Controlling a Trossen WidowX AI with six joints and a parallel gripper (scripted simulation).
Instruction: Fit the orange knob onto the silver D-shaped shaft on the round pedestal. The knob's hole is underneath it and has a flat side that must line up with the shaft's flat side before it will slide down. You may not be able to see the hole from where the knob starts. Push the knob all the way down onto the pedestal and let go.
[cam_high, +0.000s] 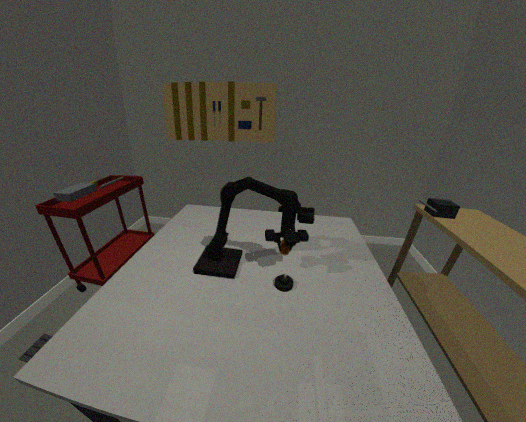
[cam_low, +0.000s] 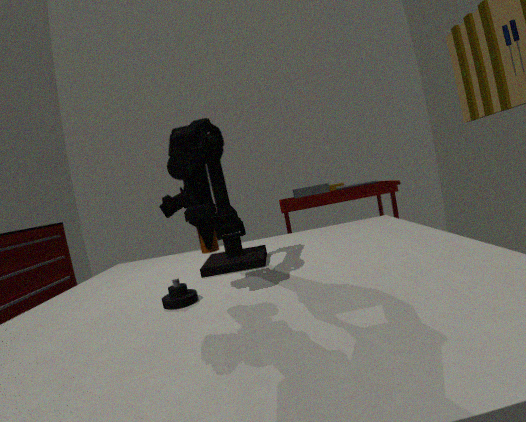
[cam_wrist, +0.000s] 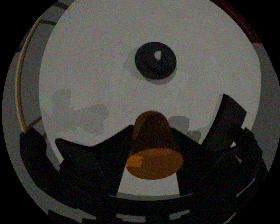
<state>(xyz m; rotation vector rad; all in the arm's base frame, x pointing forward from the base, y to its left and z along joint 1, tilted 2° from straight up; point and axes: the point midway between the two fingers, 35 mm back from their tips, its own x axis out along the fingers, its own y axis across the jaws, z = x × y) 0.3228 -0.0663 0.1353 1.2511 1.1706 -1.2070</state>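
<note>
Now: gripper tip 90 mm to the left of the black round pedestal, 90 mm above it and 10 mm past it. The rest, counted from my gripper tip: orange knob: 30 mm above.
</note>
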